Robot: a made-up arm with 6 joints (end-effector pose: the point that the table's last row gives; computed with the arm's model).
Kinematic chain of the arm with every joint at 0, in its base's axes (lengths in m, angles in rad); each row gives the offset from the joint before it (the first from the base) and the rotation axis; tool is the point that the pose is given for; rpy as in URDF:
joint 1: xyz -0.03 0 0.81 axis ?
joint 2: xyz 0.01 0 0 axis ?
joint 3: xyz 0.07 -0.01 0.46 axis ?
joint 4: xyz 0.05 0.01 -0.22 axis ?
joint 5: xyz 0.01 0 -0.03 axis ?
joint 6: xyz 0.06 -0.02 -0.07 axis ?
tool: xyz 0.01 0.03 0 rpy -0.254 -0.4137 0.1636
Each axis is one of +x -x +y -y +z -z.
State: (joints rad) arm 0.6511 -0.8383 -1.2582 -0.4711 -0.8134 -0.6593
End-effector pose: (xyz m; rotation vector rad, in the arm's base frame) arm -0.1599 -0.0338 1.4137 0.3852 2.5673 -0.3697
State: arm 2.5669 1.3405 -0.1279 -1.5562 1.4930 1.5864
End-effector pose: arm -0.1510 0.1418 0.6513 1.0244 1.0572 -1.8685
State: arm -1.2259 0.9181 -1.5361 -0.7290 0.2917 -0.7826
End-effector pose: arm 0.2223 -0.6172 0.8050 -0.5816 -0.3244 0.4288
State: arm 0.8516 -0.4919 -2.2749 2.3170 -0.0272 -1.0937
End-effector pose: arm -0.0312 -0.0597 1.5520 2.1622 -1.6070 -0.7598
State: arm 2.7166 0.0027 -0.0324 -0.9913 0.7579 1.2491
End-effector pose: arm -0.1941 0.0602 0.9086 -0.1985 -1.2286 2.4975
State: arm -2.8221 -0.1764 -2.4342 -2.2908 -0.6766 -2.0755
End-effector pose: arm -0.1271 -0.1105 1.5318 1.1359 1.7444 1.3171
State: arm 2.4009 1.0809 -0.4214 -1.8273 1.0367 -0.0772
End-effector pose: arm -0.2191 0.1973 0.6662 0.5937 -0.2963 -1.5629
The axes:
joint 1: +z
joint 2: +y
joint 3: +y
joint 4: -z
joint 5: +y
joint 6: -z

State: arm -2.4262 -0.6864 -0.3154 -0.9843 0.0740 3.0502
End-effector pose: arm -0.1017 -0.0885 1.1403 0.4947 0.5441 1.6487
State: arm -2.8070 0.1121 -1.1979 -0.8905 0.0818 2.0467
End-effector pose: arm -0.4738 -0.1968 1.2285 1.2966 0.3103 1.8517
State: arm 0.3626 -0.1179 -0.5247 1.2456 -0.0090 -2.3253
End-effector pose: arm 0.2146 0.0389 1.0382 -0.1642 -1.1658 1.4877
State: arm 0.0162 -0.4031 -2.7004 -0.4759 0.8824 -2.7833
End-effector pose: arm -0.1767 -0.0505 1.5879 -2.4164 0.0480 1.8252
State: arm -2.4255 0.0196 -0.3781 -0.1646 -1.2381 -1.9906
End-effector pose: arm -0.2656 -0.1933 1.0867 -1.4397 0.6157 0.2922
